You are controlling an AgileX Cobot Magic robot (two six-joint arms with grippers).
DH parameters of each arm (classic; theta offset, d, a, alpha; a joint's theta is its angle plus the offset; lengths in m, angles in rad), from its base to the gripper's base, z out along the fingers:
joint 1: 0 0.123 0 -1.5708
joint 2: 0.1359 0 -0.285 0
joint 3: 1.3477 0 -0.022 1.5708
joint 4: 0 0.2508 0 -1.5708
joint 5: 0 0 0.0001 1.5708
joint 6: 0 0.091 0 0
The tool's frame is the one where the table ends.
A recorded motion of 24 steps. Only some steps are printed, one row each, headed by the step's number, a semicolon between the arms.
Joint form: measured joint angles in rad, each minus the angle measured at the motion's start. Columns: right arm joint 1, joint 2, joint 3, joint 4, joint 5, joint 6; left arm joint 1, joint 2, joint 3, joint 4, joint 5, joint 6.
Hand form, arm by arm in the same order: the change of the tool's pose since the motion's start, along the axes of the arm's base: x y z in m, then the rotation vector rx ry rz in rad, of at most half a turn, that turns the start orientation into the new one. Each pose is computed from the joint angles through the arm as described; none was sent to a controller.
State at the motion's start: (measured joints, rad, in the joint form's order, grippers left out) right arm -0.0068 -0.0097 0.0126 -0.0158 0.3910 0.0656; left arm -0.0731 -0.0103 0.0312 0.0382 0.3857 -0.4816
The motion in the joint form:
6: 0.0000 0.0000 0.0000 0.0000 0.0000 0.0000; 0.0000 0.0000 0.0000 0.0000 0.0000 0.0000
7: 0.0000 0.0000 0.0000 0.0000 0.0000 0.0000; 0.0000 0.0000 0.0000 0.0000 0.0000 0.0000
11: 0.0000 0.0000 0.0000 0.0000 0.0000 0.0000; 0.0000 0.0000 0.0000 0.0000 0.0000 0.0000
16: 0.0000 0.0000 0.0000 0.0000 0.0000 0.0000; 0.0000 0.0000 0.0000 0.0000 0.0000 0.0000
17: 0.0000 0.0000 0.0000 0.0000 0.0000 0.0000; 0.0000 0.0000 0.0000 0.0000 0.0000 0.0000
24: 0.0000 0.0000 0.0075 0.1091 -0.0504 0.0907; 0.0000 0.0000 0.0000 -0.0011 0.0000 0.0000
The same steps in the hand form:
6: 0.0000 0.0000 0.0000 0.0000 0.0000 0.0000; 0.0000 0.0000 0.0000 0.0000 0.0000 0.0000
7: 0.0000 0.0000 0.0000 0.0000 0.0000 0.0000; 0.0000 0.0000 0.0000 0.0000 0.0000 0.0000
11: 0.0000 0.0000 0.0000 0.0000 0.0000 0.0000; 0.0000 0.0000 0.0000 0.0000 0.0000 0.0000
16: 0.0000 0.0000 0.0000 0.0000 0.0000 0.0000; 0.0000 0.0000 0.0000 0.0000 0.0000 0.0000
17: 0.0000 0.0000 0.0000 0.0000 0.0000 0.0000; 0.0000 0.0000 0.0000 0.0000 0.0000 0.0000
24: 0.0014 0.0034 0.0020 0.1956 -0.0430 -0.0187; 0.0000 0.0000 0.0000 -0.0011 0.0001 -0.0001

